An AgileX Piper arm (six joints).
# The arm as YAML. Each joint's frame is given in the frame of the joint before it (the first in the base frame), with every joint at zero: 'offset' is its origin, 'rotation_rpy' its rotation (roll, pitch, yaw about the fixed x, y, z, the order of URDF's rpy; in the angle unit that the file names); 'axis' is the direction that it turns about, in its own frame. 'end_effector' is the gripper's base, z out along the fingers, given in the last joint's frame.
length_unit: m
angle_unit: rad
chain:
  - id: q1
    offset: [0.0, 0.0, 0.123]
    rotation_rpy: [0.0, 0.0, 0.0]
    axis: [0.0, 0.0, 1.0]
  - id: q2
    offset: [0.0, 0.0, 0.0]
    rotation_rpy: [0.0, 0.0, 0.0]
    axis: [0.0, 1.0, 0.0]
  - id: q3
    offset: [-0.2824, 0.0, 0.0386]
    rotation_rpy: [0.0, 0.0, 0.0]
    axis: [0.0, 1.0, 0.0]
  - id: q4
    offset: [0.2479, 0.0, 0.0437]
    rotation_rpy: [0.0, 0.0, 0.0]
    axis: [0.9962, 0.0, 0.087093]
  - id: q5
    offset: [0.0, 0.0, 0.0]
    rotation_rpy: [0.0, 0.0, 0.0]
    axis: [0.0, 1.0, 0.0]
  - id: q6
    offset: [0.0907, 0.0, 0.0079]
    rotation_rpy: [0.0, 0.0, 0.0]
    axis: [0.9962, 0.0, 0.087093]
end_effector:
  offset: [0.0, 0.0, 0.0]
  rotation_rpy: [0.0, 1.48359, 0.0]
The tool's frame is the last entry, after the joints.
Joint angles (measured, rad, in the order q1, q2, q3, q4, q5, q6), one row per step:
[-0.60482, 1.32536, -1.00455, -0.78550, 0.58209, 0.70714]
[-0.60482, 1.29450, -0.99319, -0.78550, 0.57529, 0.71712]
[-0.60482, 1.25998, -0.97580, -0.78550, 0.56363, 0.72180]
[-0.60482, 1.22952, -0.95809, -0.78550, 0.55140, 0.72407]
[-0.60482, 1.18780, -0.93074, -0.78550, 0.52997, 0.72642]
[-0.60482, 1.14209, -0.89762, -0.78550, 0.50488, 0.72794]
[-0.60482, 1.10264, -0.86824, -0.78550, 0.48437, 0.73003]
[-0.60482, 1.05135, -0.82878, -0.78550, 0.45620, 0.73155]
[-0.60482, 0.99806, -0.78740, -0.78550, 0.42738, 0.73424]
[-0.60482, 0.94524, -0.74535, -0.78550, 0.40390, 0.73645]
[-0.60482, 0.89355, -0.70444, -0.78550, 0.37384, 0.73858]
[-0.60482, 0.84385, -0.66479, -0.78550, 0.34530, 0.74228]
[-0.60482, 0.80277, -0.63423, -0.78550, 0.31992, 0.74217]
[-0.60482, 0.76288, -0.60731, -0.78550, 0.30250, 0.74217]
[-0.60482, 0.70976, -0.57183, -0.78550, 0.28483, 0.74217]
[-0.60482, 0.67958, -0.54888, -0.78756, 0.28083, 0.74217]
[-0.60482, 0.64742, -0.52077, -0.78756, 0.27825, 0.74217]
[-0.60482, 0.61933, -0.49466, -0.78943, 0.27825, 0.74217]
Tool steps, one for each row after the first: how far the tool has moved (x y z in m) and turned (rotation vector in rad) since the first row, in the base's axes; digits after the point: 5 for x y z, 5 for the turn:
[-0.00526, 0.00408, 0.00534, -0.00914, -0.02792, -0.00093]
[-0.01121, 0.00896, 0.00975, -0.02024, -0.05324, 0.00463]
[-0.01648, 0.01342, 0.01273, -0.02997, -0.07350, 0.01198]
[-0.02354, 0.01974, 0.01567, -0.04320, -0.10118, 0.02579]
[-0.03131, 0.02681, 0.01747, -0.05687, -0.12908, 0.04267]
[-0.03810, 0.03292, 0.01831, -0.06766, -0.15224, 0.05609]
[-0.04678, 0.04089, 0.01850, -0.08199, -0.18130, 0.07529]
[-0.05572, 0.04910, 0.01788, -0.09614, -0.21157, 0.09447]
[-0.06478, 0.05705, 0.01599, -0.10840, -0.23698, 0.11021]
[-0.07296, 0.06488, 0.01399, -0.12270, -0.26646, 0.13074]
[-0.08066, 0.07229, 0.01137, -0.13541, -0.29540, 0.14957]
[-0.08669, 0.07834, 0.00965, -0.14953, -0.31974, 0.16802]
[-0.09281, 0.08386, 0.00815, -0.16294, -0.34085, 0.18088]
[-0.10104, 0.09088, 0.00542, -0.17956, -0.36560, 0.19414]
[-0.10598, 0.09455, 0.00234, -0.18697, -0.37235, 0.19778]
[-0.11120, 0.09835, -0.00252, -0.19037, -0.37706, 0.19977]
[-0.11579, 0.10148, -0.00757, -0.19304, -0.37738, 0.20030]

